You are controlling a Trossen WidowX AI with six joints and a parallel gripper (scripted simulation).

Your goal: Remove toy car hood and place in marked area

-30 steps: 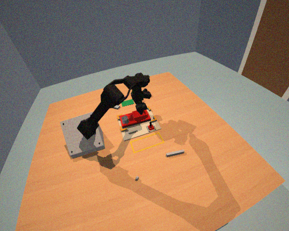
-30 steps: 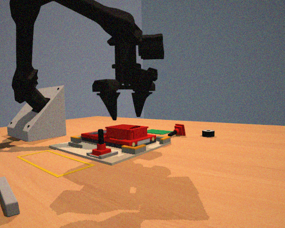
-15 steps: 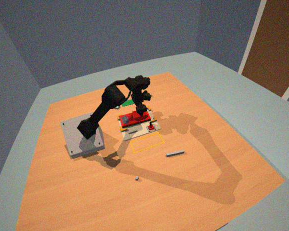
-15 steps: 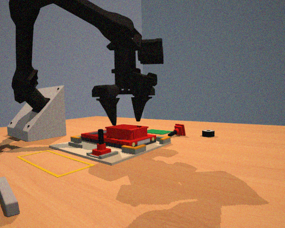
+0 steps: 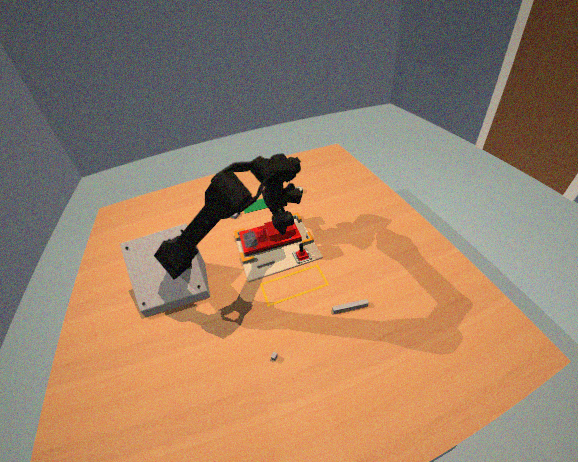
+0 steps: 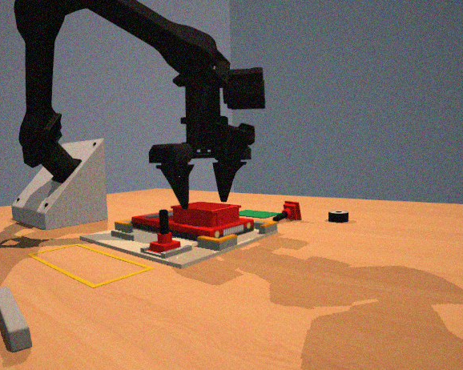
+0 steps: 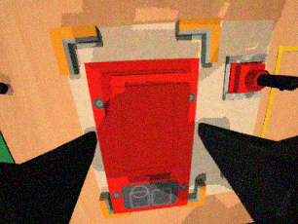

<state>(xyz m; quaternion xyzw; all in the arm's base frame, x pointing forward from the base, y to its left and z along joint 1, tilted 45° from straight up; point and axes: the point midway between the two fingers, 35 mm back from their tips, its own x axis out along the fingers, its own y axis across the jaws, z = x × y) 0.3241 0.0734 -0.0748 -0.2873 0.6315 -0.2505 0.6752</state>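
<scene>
Now: the hood 10 mm below my gripper tip. From my gripper tip the other things lie so: black wheel: 130 mm ahead, 230 mm to the left, 40 mm below; cream baseplate: 20 mm behind, 20 mm to the right, 40 mm below; green patch: 60 mm behind, 210 mm to the left, 50 mm below.
</scene>
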